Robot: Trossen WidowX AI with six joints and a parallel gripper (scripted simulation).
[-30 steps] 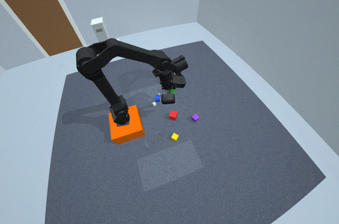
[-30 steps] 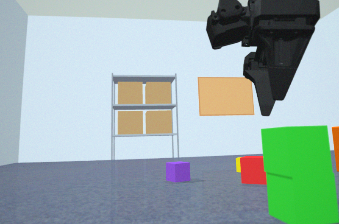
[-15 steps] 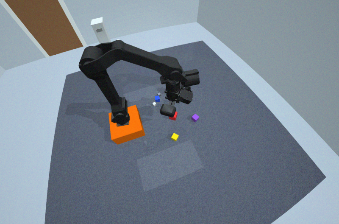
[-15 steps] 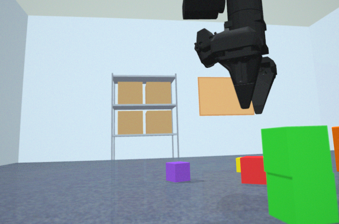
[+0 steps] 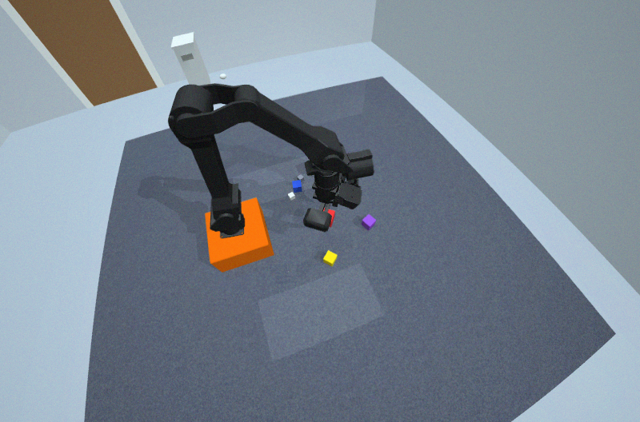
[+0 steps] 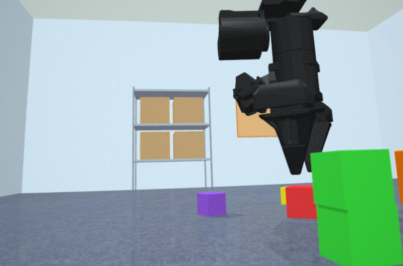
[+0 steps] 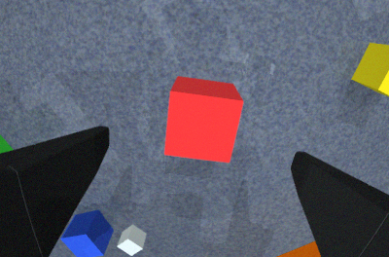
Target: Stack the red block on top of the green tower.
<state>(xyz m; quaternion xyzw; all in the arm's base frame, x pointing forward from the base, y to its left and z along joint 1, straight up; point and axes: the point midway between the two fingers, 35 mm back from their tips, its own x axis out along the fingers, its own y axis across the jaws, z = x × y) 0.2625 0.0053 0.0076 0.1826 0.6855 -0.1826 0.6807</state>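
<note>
Right now the red block is 3 cm below my gripper tip. The rest, counted from my gripper tip: small white block: 9 cm behind, 11 cm to the left, 4 cm below; purple block: 12 cm ahead, 4 cm to the right, 4 cm below; yellow block: 2 cm behind, 12 cm to the right, 4 cm below.
</note>
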